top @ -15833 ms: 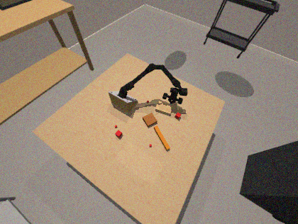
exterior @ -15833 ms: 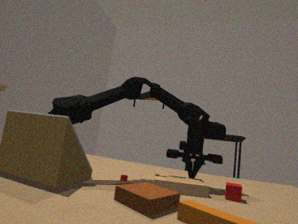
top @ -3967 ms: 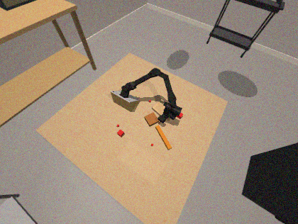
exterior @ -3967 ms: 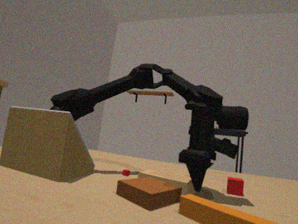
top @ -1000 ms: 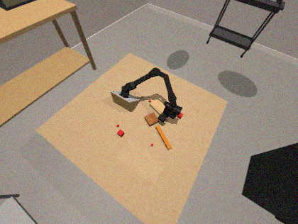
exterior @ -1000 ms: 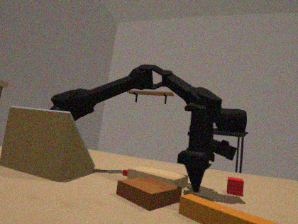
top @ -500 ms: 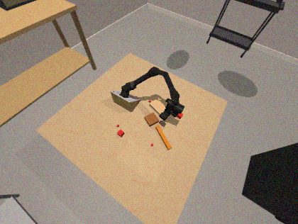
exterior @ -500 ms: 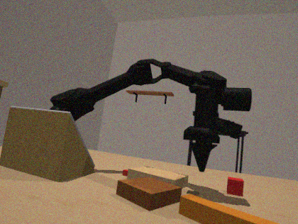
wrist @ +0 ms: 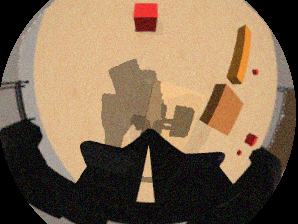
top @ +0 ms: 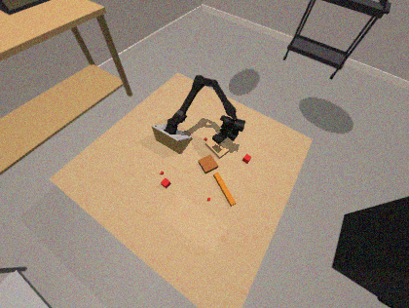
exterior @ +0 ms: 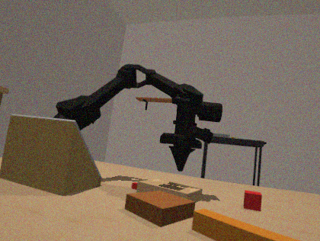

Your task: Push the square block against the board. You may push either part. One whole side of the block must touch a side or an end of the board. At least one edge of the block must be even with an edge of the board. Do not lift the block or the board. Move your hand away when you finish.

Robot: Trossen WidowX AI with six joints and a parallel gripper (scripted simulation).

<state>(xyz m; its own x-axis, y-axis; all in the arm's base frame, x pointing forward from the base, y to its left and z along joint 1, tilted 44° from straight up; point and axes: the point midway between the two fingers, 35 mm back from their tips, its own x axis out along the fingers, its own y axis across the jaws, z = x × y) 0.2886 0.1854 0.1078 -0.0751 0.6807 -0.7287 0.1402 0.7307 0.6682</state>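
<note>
Now: the pale flat slab 50 mm below my gripper tip, 40 mm to the right of it and 10 mm behind it. Also, from my gripper tip: brown square block: 190 mm to the right, 50 mm below, 10 mm ahead; orange board: 270 mm to the right, 190 mm ahead, 50 mm below.
</note>
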